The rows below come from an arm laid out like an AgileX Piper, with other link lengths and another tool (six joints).
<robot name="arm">
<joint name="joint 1" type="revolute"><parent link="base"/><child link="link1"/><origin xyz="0 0 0.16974" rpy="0 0 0"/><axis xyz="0 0 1"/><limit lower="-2.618" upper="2.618"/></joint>
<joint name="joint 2" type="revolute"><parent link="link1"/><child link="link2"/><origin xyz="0 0 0" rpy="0 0 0"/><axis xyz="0 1 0"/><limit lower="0" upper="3.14"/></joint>
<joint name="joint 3" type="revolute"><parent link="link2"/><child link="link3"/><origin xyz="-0.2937 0 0.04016" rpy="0 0 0"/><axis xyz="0 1 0"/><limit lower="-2.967" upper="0"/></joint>
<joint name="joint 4" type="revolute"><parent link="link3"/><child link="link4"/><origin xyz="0.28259 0 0.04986" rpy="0 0 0"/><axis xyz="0.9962 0 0.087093"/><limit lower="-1.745" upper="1.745"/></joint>
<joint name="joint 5" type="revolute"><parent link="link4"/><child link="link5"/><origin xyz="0 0 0" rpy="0 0 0"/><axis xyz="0 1 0"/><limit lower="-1.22" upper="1.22"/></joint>
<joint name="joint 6" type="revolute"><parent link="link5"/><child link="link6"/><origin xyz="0.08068 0 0.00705" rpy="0 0 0"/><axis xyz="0.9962 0 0.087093"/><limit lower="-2.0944" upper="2.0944"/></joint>
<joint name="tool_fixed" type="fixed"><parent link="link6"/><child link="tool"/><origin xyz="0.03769 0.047 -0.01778" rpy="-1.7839 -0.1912 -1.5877"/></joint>
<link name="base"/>
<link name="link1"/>
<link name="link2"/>
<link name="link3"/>
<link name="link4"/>
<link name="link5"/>
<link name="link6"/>
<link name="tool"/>
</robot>
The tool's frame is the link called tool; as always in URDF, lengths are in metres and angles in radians.
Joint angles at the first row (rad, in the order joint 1, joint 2, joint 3, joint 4, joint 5, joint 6):
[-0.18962 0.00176 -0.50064 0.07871 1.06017 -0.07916]
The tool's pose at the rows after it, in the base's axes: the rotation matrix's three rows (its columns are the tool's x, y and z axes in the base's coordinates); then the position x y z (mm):
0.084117 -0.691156 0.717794; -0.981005 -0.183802 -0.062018; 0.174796 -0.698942 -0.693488; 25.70 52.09 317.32
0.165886 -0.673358 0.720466; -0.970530 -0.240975 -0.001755; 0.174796 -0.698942 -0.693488; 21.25 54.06 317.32
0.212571 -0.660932 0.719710; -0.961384 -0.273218 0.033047; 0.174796 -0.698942 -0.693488; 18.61 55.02 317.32
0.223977 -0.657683 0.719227; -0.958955 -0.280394 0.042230; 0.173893 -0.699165 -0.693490; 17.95 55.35 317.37
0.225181 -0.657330 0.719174; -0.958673 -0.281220 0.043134; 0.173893 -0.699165 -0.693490; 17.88 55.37 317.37
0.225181 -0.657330 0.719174; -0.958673 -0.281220 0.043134; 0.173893 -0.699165 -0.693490; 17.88 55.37 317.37
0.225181 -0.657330 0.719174; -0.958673 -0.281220 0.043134; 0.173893 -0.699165 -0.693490; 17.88 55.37 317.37
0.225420 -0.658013 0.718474; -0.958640 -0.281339 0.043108; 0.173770 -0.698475 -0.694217; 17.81 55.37 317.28
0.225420 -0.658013 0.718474; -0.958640 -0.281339 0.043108; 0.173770 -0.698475 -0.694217; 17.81 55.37 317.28
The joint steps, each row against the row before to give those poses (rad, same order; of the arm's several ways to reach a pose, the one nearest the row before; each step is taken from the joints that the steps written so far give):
[0.10741 0.00001 0.00000 0.00000 -0.00001 0.00000]
[0.08371 -0.00001 0.00000 0.00004 0.00001 -0.00004]
[0.04837 -0.00001 -0.00001 -0.00005 0.00002 0.00005]
[0.01120 0.00000 0.00001 0.00116 0.00000 -0.00005]
[0.00129 0.00000 0.00000 -0.00003 0.00000 0.00004]
[0.00000 0.00000 0.00000 0.00000 0.00000 0.00000]
[0.00000 0.00000 0.00000 0.00000 0.00000 0.00000]
[-0.00002 0.00003 -0.00001 0.00002 0.00098 -0.00003]
[0.00000 0.00000 0.00000 0.00000 0.00000 0.00000]

